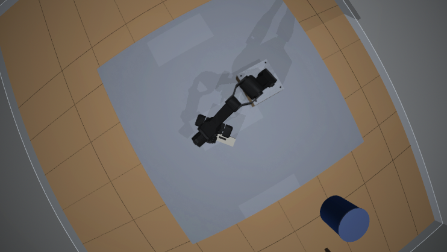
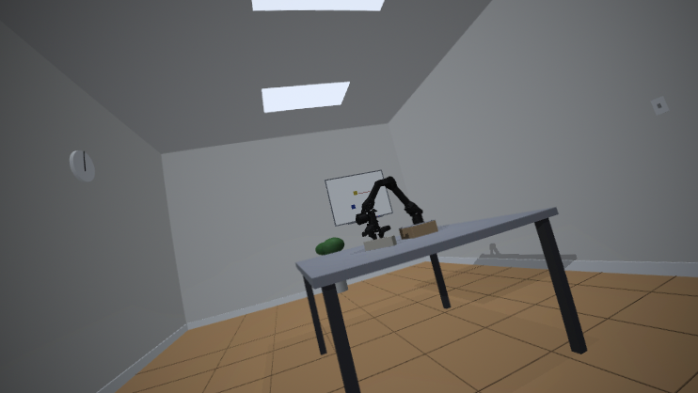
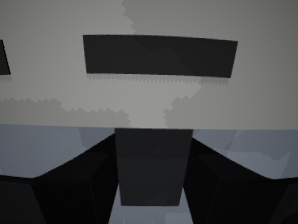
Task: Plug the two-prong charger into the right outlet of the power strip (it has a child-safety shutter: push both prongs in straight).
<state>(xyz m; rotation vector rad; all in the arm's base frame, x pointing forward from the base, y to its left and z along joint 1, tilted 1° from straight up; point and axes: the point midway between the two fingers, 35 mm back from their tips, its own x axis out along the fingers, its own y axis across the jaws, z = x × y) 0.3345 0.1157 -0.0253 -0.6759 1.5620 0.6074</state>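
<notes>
My gripper tip is now 10 mm to the right of the black two-prong charger, 10 mm below it and 10 mm short of it.
</notes>
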